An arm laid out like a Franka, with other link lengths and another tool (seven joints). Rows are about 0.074 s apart.
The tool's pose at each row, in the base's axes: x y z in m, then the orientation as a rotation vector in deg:
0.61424 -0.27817 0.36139 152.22 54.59 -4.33
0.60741 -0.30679 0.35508 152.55 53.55 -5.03
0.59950 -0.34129 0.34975 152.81 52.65 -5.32
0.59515 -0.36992 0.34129 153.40 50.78 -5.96
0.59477 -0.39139 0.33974 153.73 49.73 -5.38
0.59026 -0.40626 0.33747 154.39 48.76 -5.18
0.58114 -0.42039 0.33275 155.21 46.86 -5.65
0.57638 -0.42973 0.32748 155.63 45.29 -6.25
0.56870 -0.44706 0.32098 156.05 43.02 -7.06
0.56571 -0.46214 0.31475 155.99 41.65 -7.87
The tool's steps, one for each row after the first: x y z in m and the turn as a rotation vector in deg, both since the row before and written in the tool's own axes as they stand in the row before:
-0.02181 0.01480 0.01453 0.21 -0.57 0.68
-0.02601 0.01903 0.01556 0.08 -0.30 0.61
-0.01894 0.01628 0.01692 0.24 -0.62 1.28
-0.01227 0.01560 0.00834 -0.09 0.26 0.83
-0.01163 0.00812 0.00674 0.33 0.13 0.79
-0.01454 0.00444 0.00860 0.43 -0.43 1.36
-0.00811 0.00332 0.00781 0.18 -0.56 1.06
-0.01432 0.00799 0.01151 0.11 -0.82 1.50
-0.00887 0.00903 0.01073 -0.14 -0.78 0.83

